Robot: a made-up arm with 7 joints.
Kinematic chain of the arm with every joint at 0, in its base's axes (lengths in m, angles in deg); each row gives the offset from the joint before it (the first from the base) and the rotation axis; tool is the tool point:
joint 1: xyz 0 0.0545 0 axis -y
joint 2: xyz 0 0.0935 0 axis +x
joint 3: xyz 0 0 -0.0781 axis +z
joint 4: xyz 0 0 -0.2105 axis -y
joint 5: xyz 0 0 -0.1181 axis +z
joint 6: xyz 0 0 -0.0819 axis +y
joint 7: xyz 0 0 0 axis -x
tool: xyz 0 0 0
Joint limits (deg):
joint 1: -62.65..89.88
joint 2: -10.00..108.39
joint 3: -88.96..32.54
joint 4: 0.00..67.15
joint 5: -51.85..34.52
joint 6: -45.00..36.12
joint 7: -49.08..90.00
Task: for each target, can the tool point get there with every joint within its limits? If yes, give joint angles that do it. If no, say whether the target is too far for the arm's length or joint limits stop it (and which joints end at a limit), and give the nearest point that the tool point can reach.
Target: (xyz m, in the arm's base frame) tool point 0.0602 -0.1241 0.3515
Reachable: no: joint limits stop it (at a limit: joint 1, joint 2, joint 4) | nearest point 0.3421 -0.0229 0.1480 | short by 0.362 m
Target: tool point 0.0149 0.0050 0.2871
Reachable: no: joint limits stop it (at a limit: joint 1, joint 2, joint 4) | nearest point 0.3472 0.0056 0.1653 | short by 0.354 m
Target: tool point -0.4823 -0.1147 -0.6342
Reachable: no: too far | nearest point -0.2839 0.0213 -0.3733 | short by 0.355 m
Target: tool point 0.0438 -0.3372 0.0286
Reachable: no: joint limits stop it (at a limit: joint 1, joint 2, joint 4) | nearest point 0.3288 -0.0968 0.0105 | short by 0.373 m
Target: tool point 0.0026 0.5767 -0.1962
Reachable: yes | joints -30.82 69.47 -3.48 30.97 -2.40 -21.90 -33.57
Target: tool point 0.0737 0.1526 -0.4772
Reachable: yes | joints 6.09 7.30 -68.24 17.78 13.53 17.28 64.27
